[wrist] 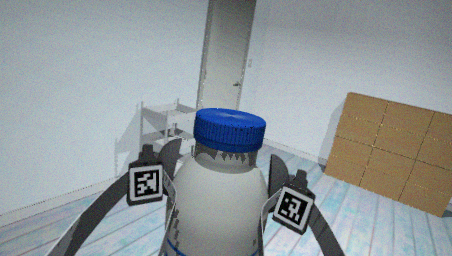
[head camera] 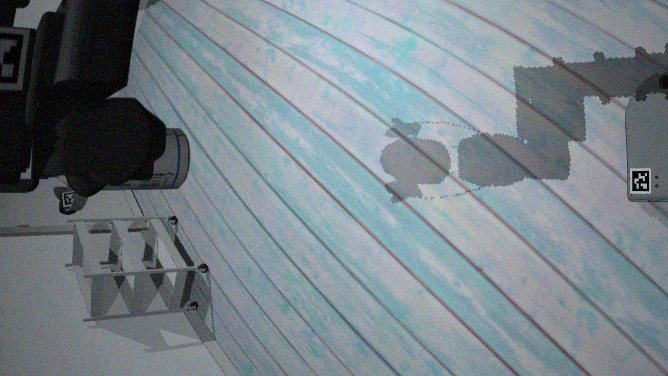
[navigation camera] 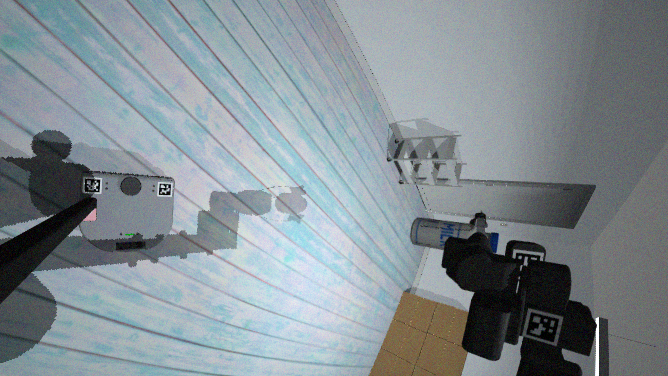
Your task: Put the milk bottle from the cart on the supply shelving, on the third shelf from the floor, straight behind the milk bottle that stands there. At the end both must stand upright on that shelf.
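My gripper is visible at (navigation camera: 476,238) and, in the wrist view, at (wrist: 223,164). A grey frame cart appears at (navigation camera: 408,160) and, in the wrist view, at (wrist: 169,113).
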